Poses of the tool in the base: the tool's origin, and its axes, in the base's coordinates. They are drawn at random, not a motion.
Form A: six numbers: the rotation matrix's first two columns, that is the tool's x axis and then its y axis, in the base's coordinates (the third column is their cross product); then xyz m.
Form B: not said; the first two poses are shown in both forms.
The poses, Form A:
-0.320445, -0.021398, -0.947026, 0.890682, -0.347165, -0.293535, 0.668, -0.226, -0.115
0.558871, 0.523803, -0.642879, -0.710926, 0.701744, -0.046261, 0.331, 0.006, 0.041
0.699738, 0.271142, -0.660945, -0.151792, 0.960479, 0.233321, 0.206, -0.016, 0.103
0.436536, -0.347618, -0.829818, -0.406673, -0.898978, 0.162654, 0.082, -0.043, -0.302
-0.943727, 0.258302, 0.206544, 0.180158, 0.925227, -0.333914, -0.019, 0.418, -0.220
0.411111, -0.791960, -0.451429, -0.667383, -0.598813, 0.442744, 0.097, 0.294, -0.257
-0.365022, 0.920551, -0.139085, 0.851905, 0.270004, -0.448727, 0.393, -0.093, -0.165
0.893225, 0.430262, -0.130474, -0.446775, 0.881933, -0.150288, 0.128, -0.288, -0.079
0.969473, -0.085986, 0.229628, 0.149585, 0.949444, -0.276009, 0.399, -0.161, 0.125
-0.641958, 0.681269, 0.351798, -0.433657, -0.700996, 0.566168, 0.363, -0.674, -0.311
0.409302, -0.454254, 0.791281, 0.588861, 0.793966, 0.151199, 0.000, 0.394, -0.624
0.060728, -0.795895, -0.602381, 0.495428, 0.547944, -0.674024, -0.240, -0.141, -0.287
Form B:
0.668, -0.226, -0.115, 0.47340, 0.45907, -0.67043, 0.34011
0.331, 0.006, 0.041, -0.15212, 0.30753, 0.35495, 0.86965
0.206, -0.016, 0.103, 0.08065, 0.36997, 0.11513, 0.91835
0.082, -0.043, -0.302, -0.84695, 0.22265, 0.48183, 0.03064
-0.019, 0.418, -0.220, -0.11263, -0.97322, 0.15717, 0.12430
0.097, 0.294, -0.257, 0.83436, -0.43726, -0.32132, 0.09693
0.393, -0.093, -0.165, -0.55851, -0.79338, 0.23035, 0.07450
0.128, -0.288, -0.079, -0.08846, 0.04667, 0.22629, 0.96891
0.399, -0.161, 0.125, -0.14723, -0.10799, -0.06001, 0.98136
0.363, -0.674, -0.311, 0.28000, 0.22109, 0.87869, 0.31721
0.000, 0.394, -0.624, -0.07562, -0.44503, -0.31193, 0.83602
-0.240, -0.141, -0.287, -0.14595, 0.51469, -0.45247, 0.71349

